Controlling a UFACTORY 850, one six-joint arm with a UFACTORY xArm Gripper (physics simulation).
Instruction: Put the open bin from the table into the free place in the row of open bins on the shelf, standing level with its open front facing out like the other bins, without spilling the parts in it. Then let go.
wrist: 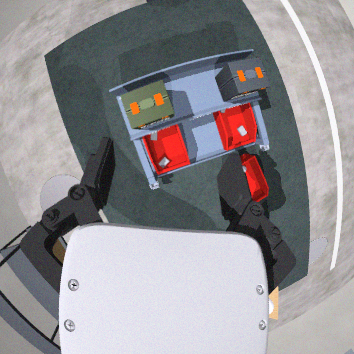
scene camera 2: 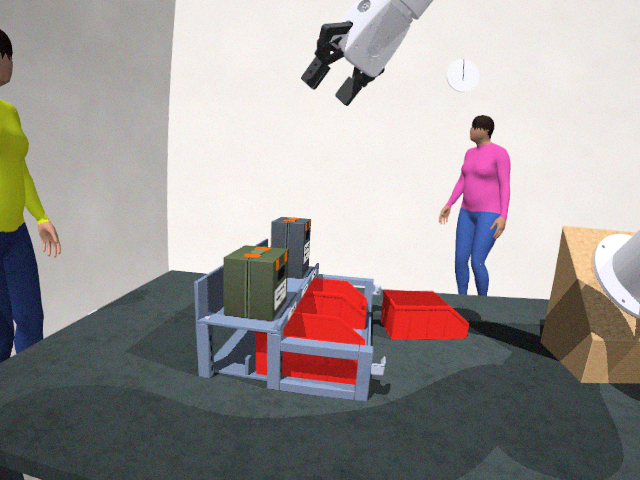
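The red open bin (scene camera 2: 423, 316) (wrist: 257, 181) stands upright on the table (scene camera 2: 206, 439) in front of the shelf's right end, as the wrist view shows it; the right finger hides part of it there. The blue-grey shelf (scene camera 2: 325, 347) (wrist: 205, 138) holds two red bins in its lower row, a left bin (wrist: 173, 145) and a right bin (wrist: 230, 131), each with a pale part inside. The free place lies between them. My gripper (scene camera 2: 329, 88) (wrist: 169, 157) is open and empty, tilted, high above the table and the shelf.
A green box (scene camera 2: 255, 284) (wrist: 146, 104) and a dark grey box (scene camera 2: 291, 245) (wrist: 243, 79) stand on the shelf's upper level. A wooden block (scene camera 2: 573, 310) stands by the robot's base at the right. Two people stand beyond the table.
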